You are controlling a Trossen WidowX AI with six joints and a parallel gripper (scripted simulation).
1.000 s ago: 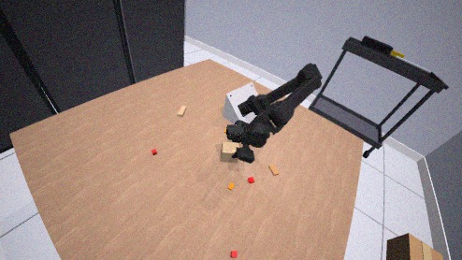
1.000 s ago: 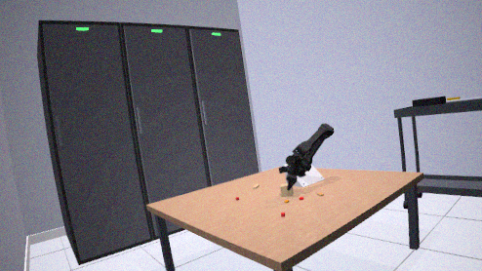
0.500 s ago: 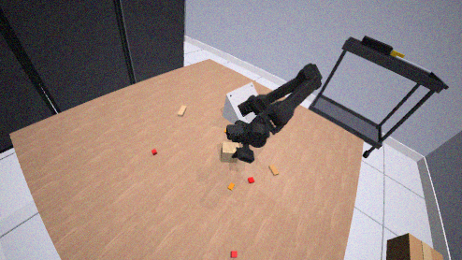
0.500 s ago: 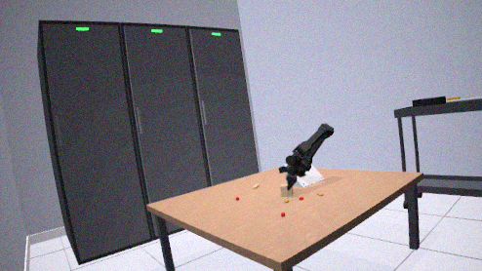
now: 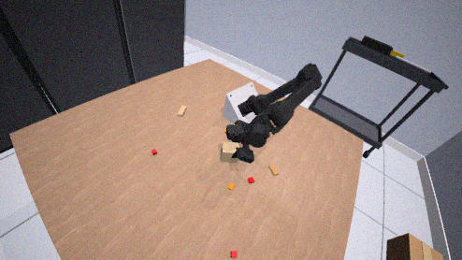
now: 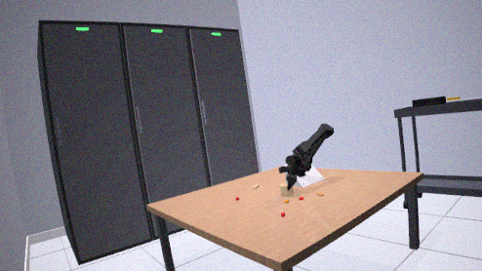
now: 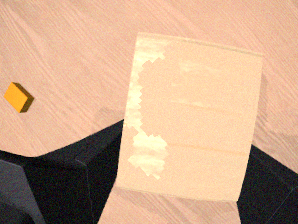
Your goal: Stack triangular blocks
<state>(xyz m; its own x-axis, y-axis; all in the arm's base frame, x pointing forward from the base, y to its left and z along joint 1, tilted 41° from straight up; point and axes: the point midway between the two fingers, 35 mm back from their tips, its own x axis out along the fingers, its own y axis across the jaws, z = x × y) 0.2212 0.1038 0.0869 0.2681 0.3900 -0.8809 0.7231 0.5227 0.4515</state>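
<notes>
Right now the pale wooden triangular block is 10 mm to the left of my gripper tip, 10 mm behind it and 10 mm above it. Round my gripper tip: tan piece (170 mm to the left, 90 mm behind, 40 mm below).
</notes>
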